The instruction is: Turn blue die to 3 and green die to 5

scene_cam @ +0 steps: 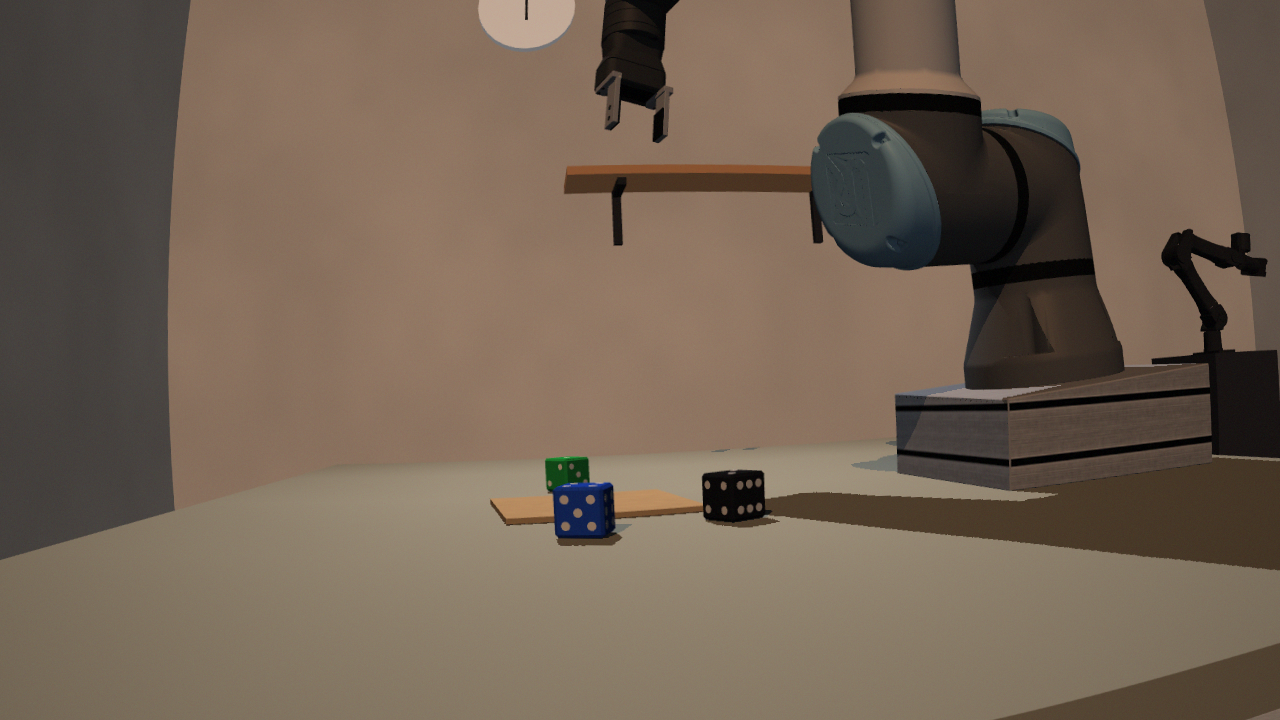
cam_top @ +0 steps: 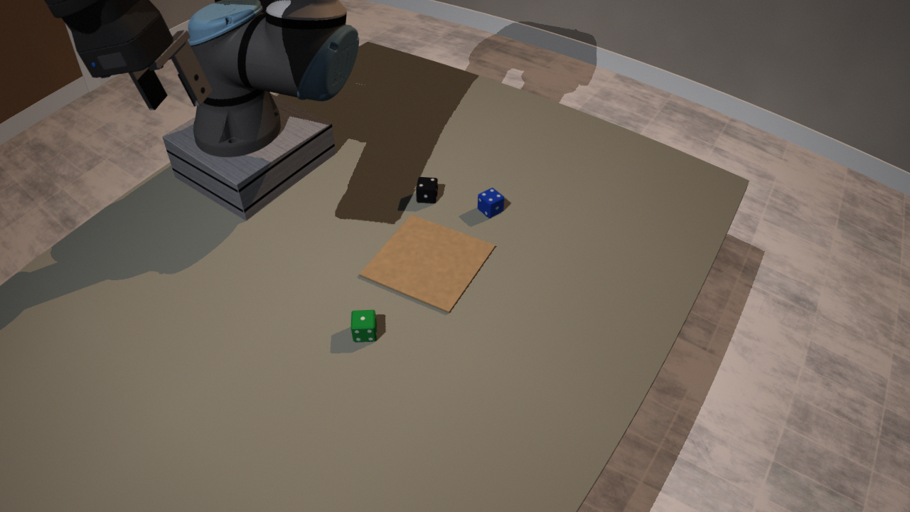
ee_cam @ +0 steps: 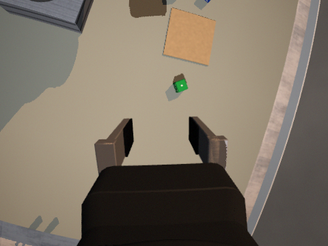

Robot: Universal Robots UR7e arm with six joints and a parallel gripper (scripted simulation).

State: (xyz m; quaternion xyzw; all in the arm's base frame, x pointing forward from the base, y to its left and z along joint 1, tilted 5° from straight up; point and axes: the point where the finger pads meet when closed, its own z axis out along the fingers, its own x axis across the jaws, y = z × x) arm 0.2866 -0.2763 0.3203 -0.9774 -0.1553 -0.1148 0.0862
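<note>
The green die is 10 cm ahead of my hand, 10 cm to the left of it and 37 cm below it. The rest, counted from my hand: brown mat (9 cm ahead, 25 cm to the left, 38 cm below); black die (1 cm ahead, 37 cm to the left, 37 cm below); blue die (11 cm ahead, 40 cm to the left, 37 cm below).
</note>
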